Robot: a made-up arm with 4 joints. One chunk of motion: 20 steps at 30 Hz.
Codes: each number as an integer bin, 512 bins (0 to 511) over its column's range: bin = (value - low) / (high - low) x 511, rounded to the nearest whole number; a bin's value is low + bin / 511 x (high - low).
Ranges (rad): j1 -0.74..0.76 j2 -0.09..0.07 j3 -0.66..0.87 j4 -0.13..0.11
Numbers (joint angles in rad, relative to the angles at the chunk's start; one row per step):
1: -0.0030 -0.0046 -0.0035 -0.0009
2: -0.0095 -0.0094 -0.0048 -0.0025
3: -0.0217 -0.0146 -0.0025 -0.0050
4: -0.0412 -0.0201 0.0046 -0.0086
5: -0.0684 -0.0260 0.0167 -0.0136
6: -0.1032 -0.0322 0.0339 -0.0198
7: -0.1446 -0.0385 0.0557 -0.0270
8: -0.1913 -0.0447 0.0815 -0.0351
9: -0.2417 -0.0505 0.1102 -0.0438
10: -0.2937 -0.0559 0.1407 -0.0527
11: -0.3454 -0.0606 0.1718 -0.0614
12: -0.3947 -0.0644 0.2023 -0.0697
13: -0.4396 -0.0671 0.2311 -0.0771
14: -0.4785 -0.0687 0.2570 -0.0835
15: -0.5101 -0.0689 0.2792 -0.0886
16: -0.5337 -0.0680 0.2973 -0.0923
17: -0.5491 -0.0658 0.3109 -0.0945
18: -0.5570 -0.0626 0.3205 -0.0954
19: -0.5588 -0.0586 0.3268 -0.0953
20: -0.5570 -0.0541 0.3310 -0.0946
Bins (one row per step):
1: 251 273 219 275
2: 249 257 219 271
3: 245 241 220 266
4: 238 223 222 258
5: 229 204 226 248
6: 217 185 232 235
7: 203 164 239 219
8: 187 145 248 202
9: 170 126 257 184
10: 152 109 267 165
11: 134 94 278 146
12: 118 82 288 128
13: 102 73 298 113
14: 89 68 306 99
15: 78 67 314 88
16: 70 70 320 80
17: 65 77 324 76
18: 62 88 327 74
19: 62 100 330 74
20: 62 115 331 75

